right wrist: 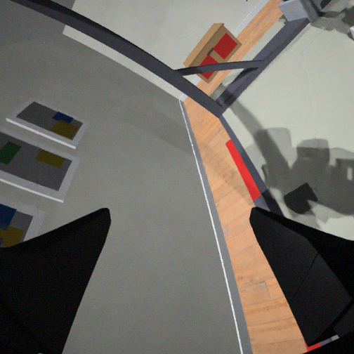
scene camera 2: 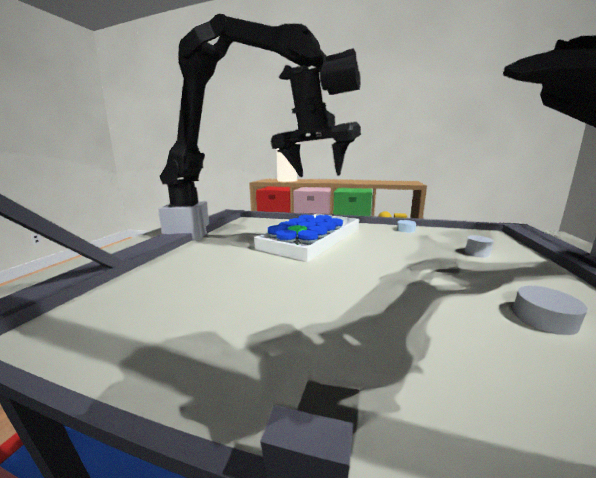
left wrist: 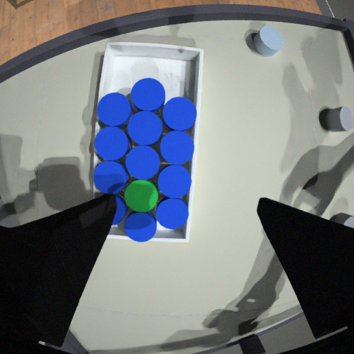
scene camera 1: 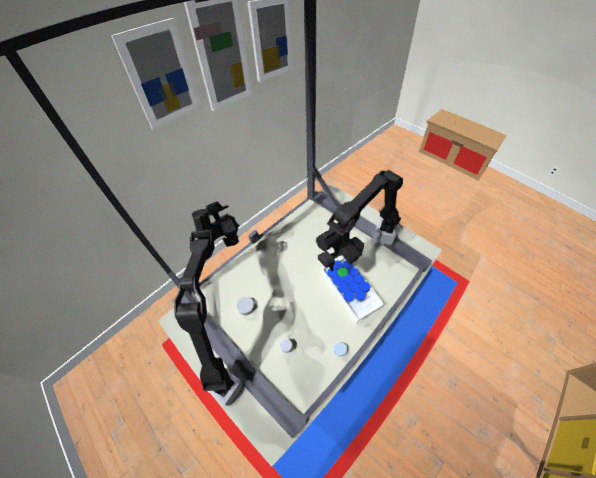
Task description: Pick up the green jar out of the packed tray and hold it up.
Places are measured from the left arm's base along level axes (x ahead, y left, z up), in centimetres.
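Pixels of known places: left gripper, fingertip midpoint: (scene camera 2: pixel 319 176) (scene camera 1: pixel 341 266); right gripper, fingertip midpoint: (scene camera 1: pixel 233 215); left arm's base, origin of the base link: (scene camera 2: pixel 183 204) (scene camera 1: pixel 387 227); right arm's base, origin of the base link: (scene camera 1: pixel 222 384).
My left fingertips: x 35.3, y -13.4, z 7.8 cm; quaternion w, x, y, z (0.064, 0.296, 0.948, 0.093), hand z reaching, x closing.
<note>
For each thing: its top centre in the pictures, then the offset to it from my left fingertips.
- green jar, middle of its top: (scene camera 2: pixel 297 227) (scene camera 1: pixel 342 271) dx -5.1, dy +0.4, dz -11.9 cm
- large grey cylinder, middle of its top: (scene camera 2: pixel 551 298) (scene camera 1: pixel 244 304) dx +26.2, dy -33.2, dz -13.5 cm
- smaller grey cylinder, middle of its top: (scene camera 2: pixel 480 238) (scene camera 1: pixel 285 345) dx +34.7, dy -9.3, dz -13.0 cm
- light blue cylinder, middle of its top: (scene camera 2: pixel 407 222) (scene camera 1: pixel 340 348) dx +27.5, dy +10.8, dz -14.1 cm
The green jar (scene camera 1: pixel 342 272) (scene camera 2: pixel 297 228) (left wrist: pixel 141 196) stands in the white tray (scene camera 1: pixel 372 306) (scene camera 2: pixel 280 248) (left wrist: pixel 196 150) among several blue-lidded jars (scene camera 1: pixel 354 286) (scene camera 2: pixel 308 235) (left wrist: pixel 145 128), which crowd around it near one end. My left gripper (scene camera 2: pixel 320 175) (left wrist: pixel 188 203) is open and empty, well above the table. In the left wrist view the green lid lies between the fingertips, nearer the left finger, and that finger partly hides one blue lid. My right gripper (right wrist: pixel 181 215) is open and empty, away from the tray and facing the wall and floor.
A large grey cylinder (scene camera 1: pixel 245 305) (scene camera 2: pixel 549 310), a smaller grey cylinder (scene camera 1: pixel 286 345) (scene camera 2: pixel 479 246) (left wrist: pixel 339 119) and a light blue cylinder (scene camera 1: pixel 340 349) (scene camera 2: pixel 406 226) (left wrist: pixel 269 41) stand on the table, apart from the tray. A dark raised frame (scene camera 1: pixel 360 355) (scene camera 2: pixel 125 430) runs along the table edges.
</note>
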